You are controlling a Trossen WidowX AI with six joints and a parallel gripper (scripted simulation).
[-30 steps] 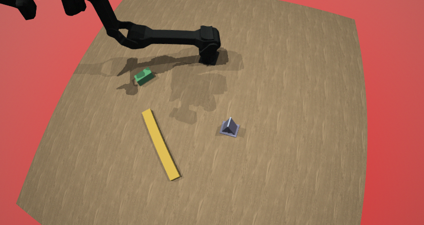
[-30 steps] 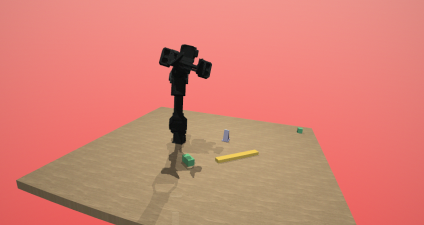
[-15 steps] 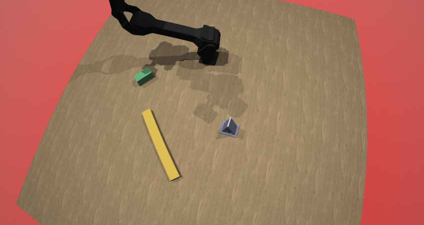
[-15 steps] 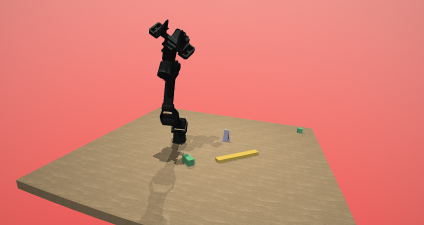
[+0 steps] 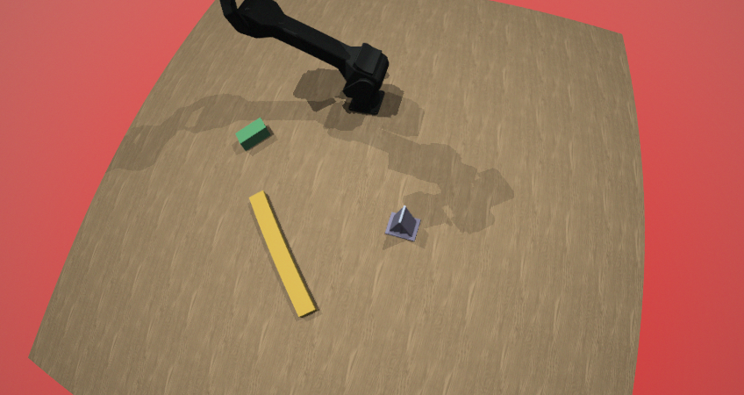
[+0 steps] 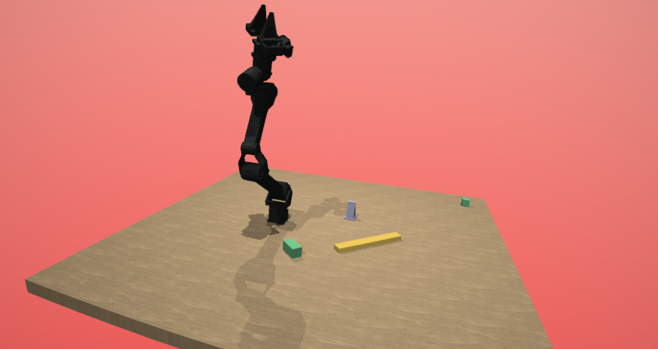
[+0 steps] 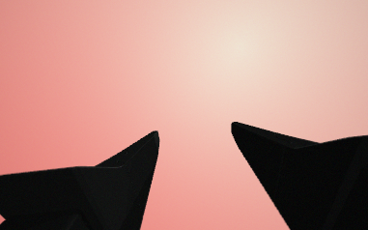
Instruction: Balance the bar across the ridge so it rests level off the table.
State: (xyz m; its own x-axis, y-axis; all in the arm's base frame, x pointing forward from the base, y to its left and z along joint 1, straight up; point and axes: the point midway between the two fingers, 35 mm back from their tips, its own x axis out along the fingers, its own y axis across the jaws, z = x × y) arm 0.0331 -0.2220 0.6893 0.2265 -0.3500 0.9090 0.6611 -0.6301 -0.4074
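The yellow bar lies 320 mm ahead of my gripper tip, 170 mm to the left of it and 710 mm below it. The rest, counted from my gripper tip: green cube: 700 mm ahead, 730 mm to the left, 700 mm below.
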